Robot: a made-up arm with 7 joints.
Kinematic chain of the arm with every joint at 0, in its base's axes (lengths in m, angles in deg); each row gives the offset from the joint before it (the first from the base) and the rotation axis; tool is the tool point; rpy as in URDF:
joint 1: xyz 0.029 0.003 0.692 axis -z
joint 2: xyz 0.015 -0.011 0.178 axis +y
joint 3: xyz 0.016 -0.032 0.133 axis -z
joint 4: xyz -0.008 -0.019 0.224 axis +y
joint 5: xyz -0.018 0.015 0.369 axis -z
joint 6: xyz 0 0.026 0.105 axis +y
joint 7: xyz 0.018 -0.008 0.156 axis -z
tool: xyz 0.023 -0.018 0.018 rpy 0 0 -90
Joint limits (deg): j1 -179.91..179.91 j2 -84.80..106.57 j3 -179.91..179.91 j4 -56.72..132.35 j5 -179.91..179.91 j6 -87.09..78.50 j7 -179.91..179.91
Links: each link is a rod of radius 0.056 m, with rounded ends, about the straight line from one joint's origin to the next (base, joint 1, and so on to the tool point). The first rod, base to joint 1, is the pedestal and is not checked.
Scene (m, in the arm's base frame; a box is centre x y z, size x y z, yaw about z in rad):
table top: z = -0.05
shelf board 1: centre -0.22 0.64 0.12 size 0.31 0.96 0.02 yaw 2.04
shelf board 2: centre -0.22 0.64 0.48 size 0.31 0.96 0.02 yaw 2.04
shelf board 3: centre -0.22 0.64 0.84 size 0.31 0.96 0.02 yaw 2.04
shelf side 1: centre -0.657 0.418 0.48 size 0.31 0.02 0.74 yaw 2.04
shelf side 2: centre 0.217 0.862 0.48 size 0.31 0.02 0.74 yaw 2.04
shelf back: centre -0.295 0.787 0.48 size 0.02 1 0.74 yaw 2.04
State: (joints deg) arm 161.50 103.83 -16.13 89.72 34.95 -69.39 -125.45
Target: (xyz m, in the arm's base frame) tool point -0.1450 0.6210 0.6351
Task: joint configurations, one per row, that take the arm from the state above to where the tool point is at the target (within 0.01 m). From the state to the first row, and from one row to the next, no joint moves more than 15 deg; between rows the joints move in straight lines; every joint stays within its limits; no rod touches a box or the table.
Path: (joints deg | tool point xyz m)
1: 162.59 103.09 -2.49 95.81 43.44 -71.92 -126.10 | -0.2035 -0.1962 0.2383
2: 163.67 102.35 11.16 101.90 51.94 -74.45 -126.75 | -0.1721 -0.0596 0.2424
3: 164.76 101.62 24.80 107.99 60.43 -76.98 -127.39 | -0.1424 0.0714 0.2791
4: 165.84 100.88 38.45 114.08 68.92 -79.50 -128.04 | -0.1120 0.1851 0.3456
5: 166.93 100.14 52.09 120.17 77.42 -82.03 -128.69 | -0.0789 0.2718 0.4345
6: 168.01 99.40 65.74 126.26 85.91 -84.56 -129.34 | -0.0427 0.3250 0.5351
7: 169.10 98.66 79.38 132.35 94.41 -87.09 -129.98 | -0.0039 0.3427 0.6351
8: 171.26 99.09 79.48 128.27 80.99 -77.64 -127.91 | -0.0353 0.4092 0.6142
9: 173.42 99.51 79.57 124.18 67.58 -68.18 -125.84 | -0.0692 0.4727 0.6062
10: 175.59 99.94 79.67 120.10 54.17 -58.73 -123.77 | -0.1010 0.5303 0.6096
11: 177.75 100.36 79.76 116.01 40.75 -49.27 -121.71 | -0.1271 0.5801 0.6207
12: 179.91 100.79 79.86 111.93 27.34 -39.82 -119.64 | -0.1450 0.6210 0.6351

